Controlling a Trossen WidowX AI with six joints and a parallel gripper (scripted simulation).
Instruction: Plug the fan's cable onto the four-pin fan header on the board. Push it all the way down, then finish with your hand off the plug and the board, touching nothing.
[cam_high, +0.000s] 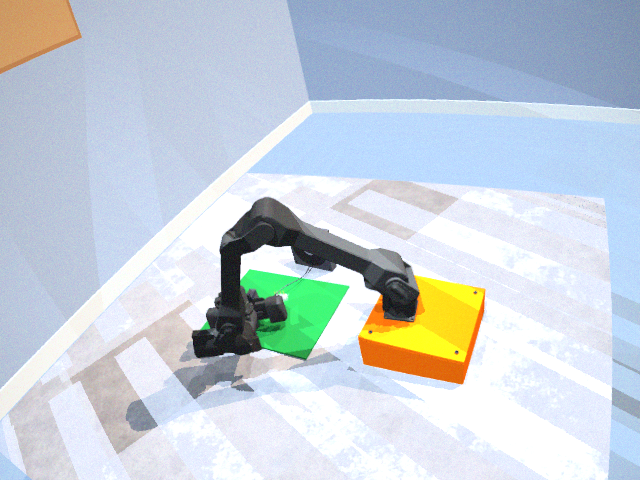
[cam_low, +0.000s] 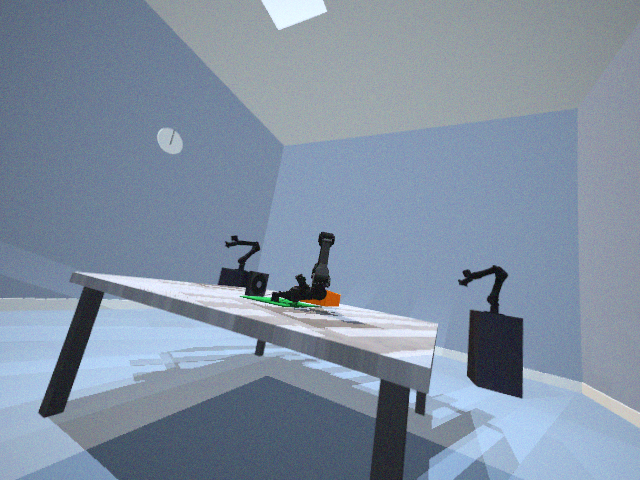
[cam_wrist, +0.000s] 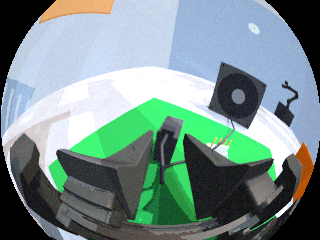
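Right now the black plug is 1 cm to the right of my gripper tip and 1 cm below it. The rest, counted from my gripper tip: green board 6 cm behind, 5 cm below; dark square fan 17 cm to the right, 11 cm behind, 2 cm above.
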